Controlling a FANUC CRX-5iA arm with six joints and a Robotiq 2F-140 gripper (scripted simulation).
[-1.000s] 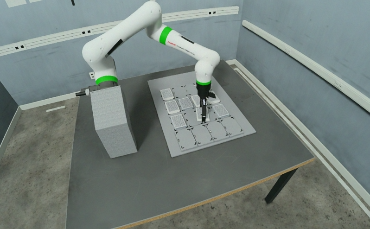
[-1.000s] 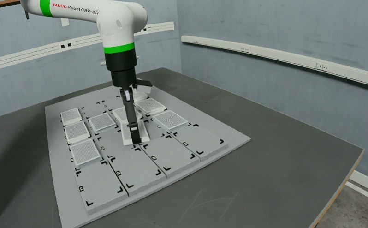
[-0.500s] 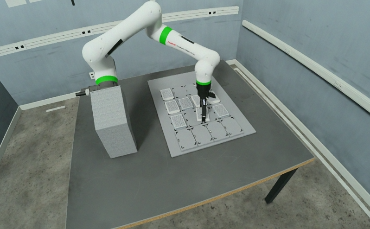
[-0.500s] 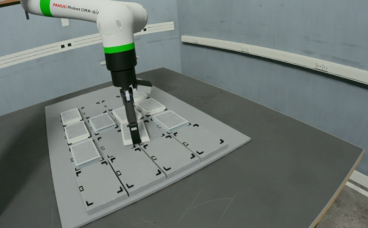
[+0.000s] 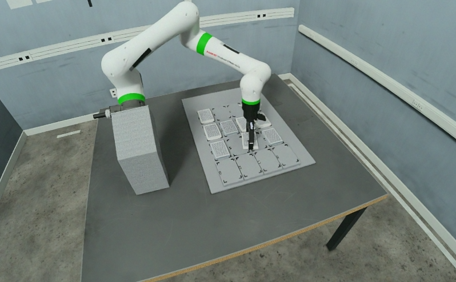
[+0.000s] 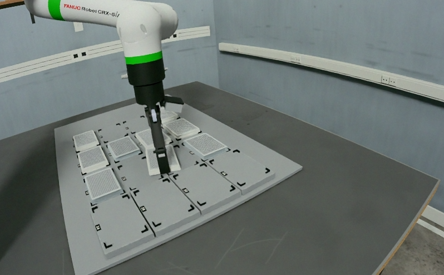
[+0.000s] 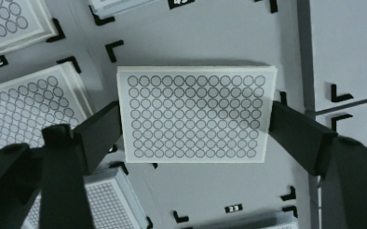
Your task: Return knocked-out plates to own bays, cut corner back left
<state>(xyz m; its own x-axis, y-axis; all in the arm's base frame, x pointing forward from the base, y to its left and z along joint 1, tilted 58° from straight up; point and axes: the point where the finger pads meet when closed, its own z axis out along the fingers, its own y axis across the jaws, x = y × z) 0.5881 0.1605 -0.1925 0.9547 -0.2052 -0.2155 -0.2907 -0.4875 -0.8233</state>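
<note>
The bay label lies 90 mm ahead of my hand, 20 mm to the right of it and 20 mm below it. From my hand the other things lie so: 384-well plate (180 mm behind, 10 mm to the right, 10 mm below); label 22 (150 mm to the left, 120 mm behind, 20 mm below).
</note>
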